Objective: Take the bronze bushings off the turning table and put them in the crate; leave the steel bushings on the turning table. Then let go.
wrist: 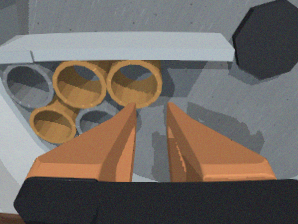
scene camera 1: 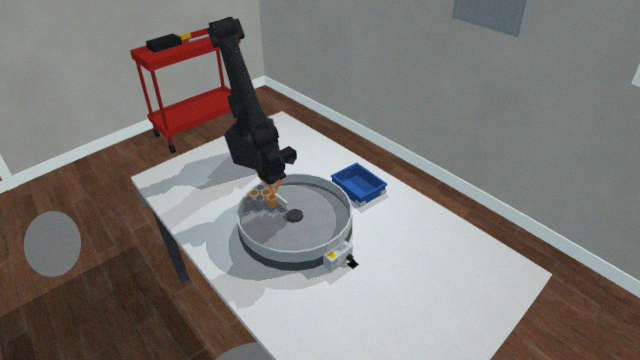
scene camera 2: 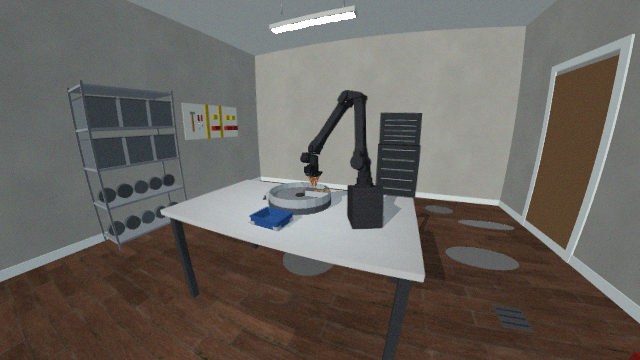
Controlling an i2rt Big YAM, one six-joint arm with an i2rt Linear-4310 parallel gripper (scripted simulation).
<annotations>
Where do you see a crate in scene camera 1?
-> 362, 186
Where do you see a bronze bushing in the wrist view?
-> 123, 90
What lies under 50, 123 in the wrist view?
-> A bronze bushing.
</annotations>
